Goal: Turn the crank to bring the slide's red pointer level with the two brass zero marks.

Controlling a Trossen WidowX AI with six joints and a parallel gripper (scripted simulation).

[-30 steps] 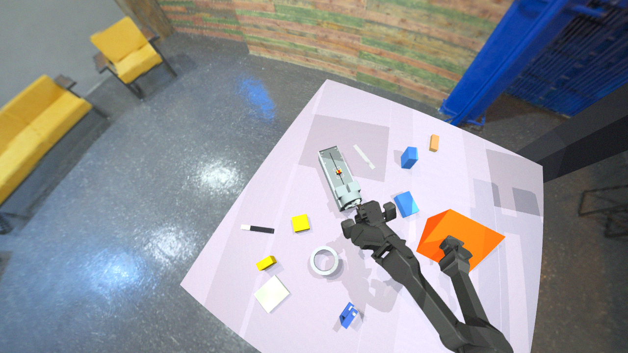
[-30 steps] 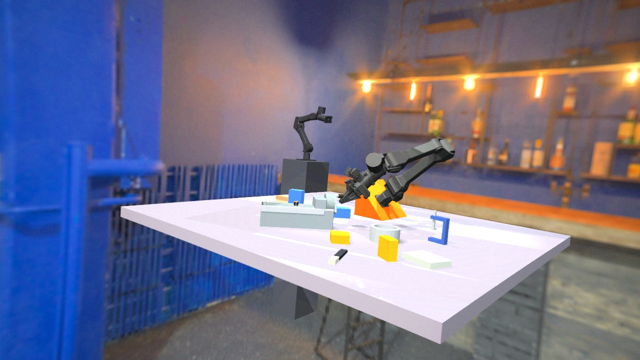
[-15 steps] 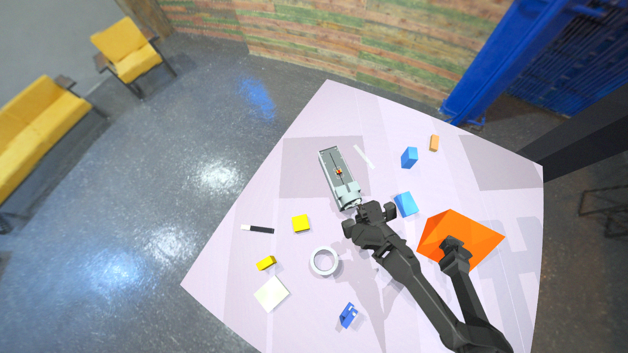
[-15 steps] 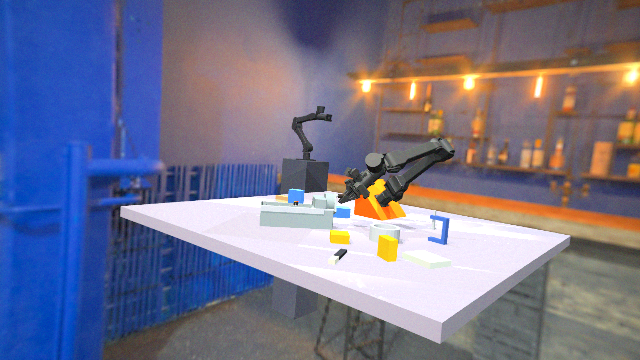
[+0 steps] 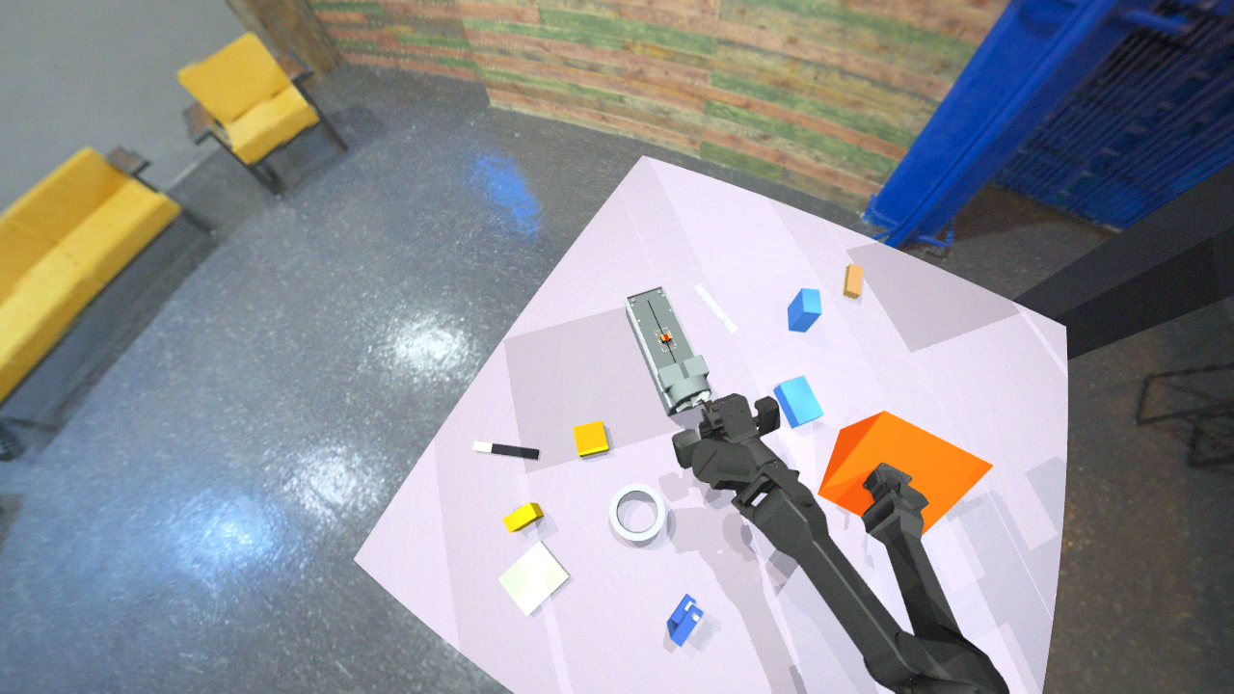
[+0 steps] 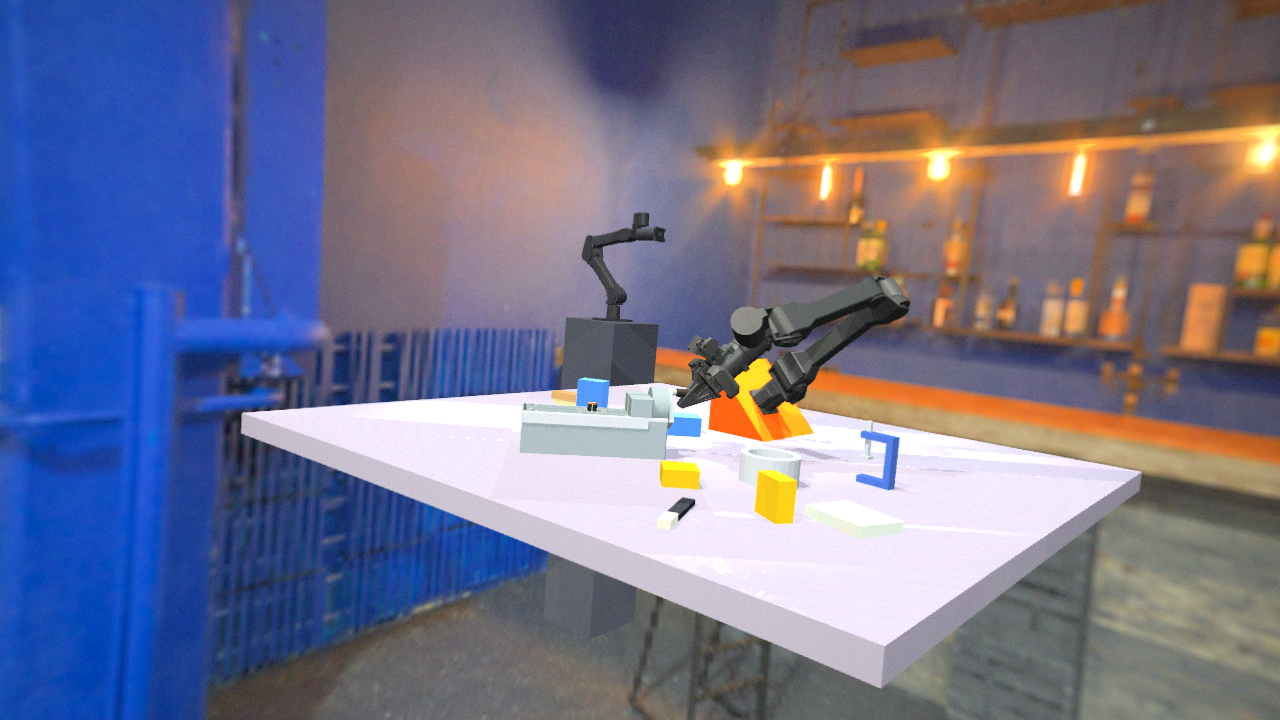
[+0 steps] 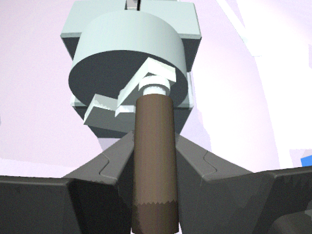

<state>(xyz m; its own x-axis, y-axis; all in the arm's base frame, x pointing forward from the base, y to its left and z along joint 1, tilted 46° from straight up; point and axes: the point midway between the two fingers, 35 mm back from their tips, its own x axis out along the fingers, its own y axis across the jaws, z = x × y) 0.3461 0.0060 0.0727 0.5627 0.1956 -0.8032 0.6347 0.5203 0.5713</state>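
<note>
My gripper tip is 130 mm short of the red pointer, 100 mm to the left of it and 10 mm above it. From my gripper tip the other things lie so: brown crank handle 10 mm behind, 10 mm to the left, 30 mm above; metal strip 80 mm ahead, 260 mm to the right, 90 mm below; blue clamp 130 mm behind, 340 mm to the left, 40 mm below.
</note>
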